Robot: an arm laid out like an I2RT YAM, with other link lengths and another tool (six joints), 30 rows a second.
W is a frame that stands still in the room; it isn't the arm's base.
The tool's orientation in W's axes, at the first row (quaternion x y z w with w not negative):
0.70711, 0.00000, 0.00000, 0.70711
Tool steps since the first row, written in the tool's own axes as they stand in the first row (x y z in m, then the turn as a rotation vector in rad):
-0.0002, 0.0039, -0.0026, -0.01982, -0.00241, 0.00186
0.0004, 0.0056, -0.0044, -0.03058, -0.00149, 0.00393
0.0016, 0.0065, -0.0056, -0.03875, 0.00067, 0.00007
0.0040, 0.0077, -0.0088, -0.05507, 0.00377, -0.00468
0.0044, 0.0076, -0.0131, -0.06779, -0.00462, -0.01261
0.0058, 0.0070, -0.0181, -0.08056, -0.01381, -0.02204
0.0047, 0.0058, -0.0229, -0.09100, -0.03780, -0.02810
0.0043, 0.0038, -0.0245, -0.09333, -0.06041, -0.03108
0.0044, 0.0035, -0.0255, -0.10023, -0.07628, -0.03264
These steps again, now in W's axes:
-0.0002, 0.0026, 0.0039, -0.01982, -0.00186, -0.00241
0.0004, 0.0044, 0.0056, -0.03058, -0.00393, -0.00149
0.0016, 0.0056, 0.0065, -0.03875, -0.00007, 0.00067
0.0040, 0.0088, 0.0077, -0.05507, 0.00468, 0.00377
0.0044, 0.0131, 0.0076, -0.06779, 0.01261, -0.00462
0.0058, 0.0181, 0.0070, -0.08056, 0.02204, -0.01381
0.0047, 0.0229, 0.0058, -0.09100, 0.02810, -0.03780
0.0043, 0.0245, 0.0038, -0.09333, 0.03108, -0.06041
0.0044, 0.0255, 0.0035, -0.10023, 0.03264, -0.07628

